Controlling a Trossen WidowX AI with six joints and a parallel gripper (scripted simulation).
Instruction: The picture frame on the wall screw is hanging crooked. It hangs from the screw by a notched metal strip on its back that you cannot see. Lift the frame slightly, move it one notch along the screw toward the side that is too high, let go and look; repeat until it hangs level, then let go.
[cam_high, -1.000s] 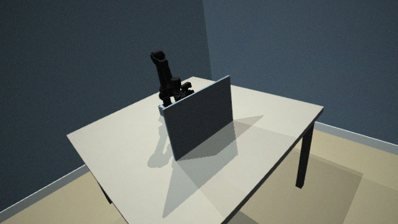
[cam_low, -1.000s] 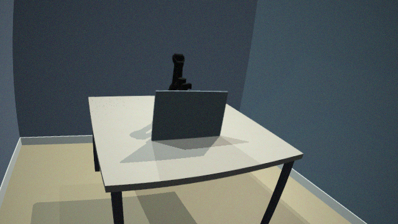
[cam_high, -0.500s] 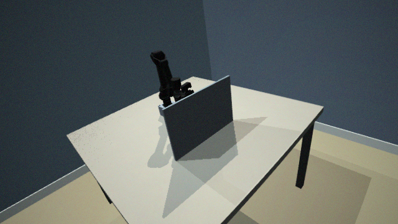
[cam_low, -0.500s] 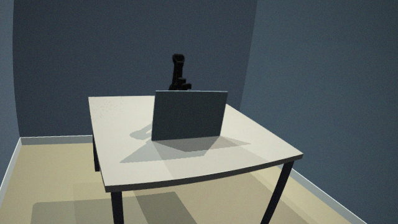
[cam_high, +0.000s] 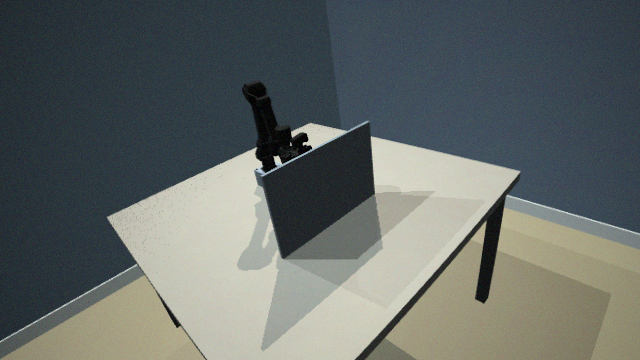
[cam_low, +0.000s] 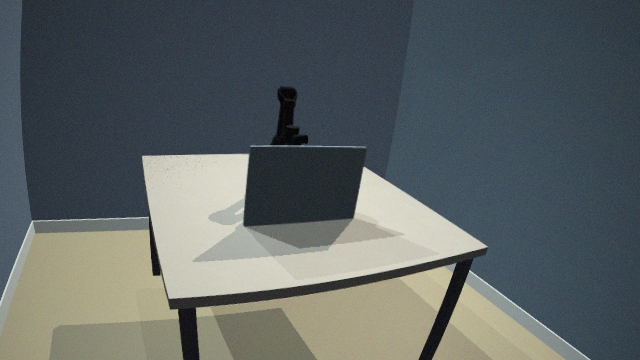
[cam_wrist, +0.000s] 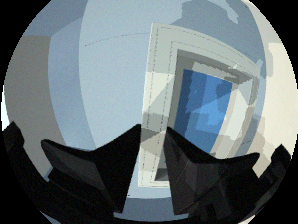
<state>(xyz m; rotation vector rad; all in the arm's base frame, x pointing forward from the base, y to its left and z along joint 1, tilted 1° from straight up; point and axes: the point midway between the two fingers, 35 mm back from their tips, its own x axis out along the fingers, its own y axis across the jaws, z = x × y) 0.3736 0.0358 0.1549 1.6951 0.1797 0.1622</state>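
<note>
The picture frame is 10 mm ahead of my gripper tip, 10 mm to the left of it and 50 mm below it. Round my gripper tip: wall panel (20 mm ahead, 10 mm to the right, 70 mm below).
</note>
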